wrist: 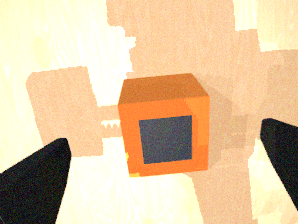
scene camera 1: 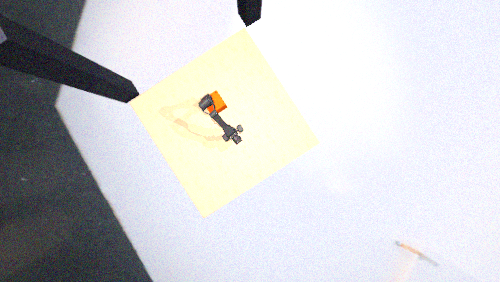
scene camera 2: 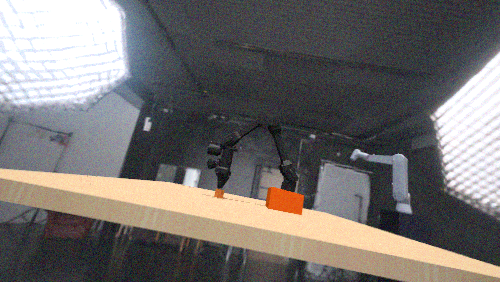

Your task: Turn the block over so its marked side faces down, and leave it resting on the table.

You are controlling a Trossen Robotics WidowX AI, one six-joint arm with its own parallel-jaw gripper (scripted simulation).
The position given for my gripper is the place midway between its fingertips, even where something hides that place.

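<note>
Wrist view: my gripper (wrist: 166, 138) open, holding nothing. Also a block (wrist: 164, 120).
</note>
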